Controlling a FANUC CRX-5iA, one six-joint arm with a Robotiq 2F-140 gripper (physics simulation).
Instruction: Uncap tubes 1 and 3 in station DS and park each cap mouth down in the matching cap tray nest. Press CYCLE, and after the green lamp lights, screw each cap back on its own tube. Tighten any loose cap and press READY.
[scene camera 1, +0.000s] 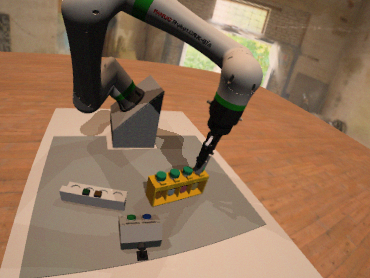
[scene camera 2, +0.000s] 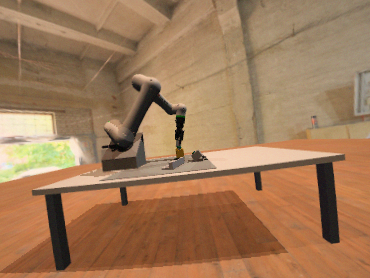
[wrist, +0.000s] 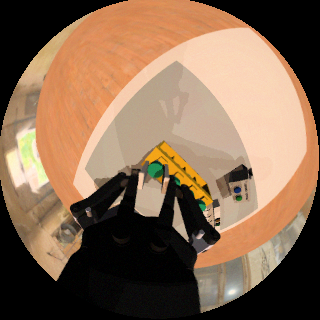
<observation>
In view: my gripper (scene camera 1: 199, 169) and a grey control box (wrist: 239, 176).
My gripper shows as well in the wrist view (wrist: 155, 168).
</observation>
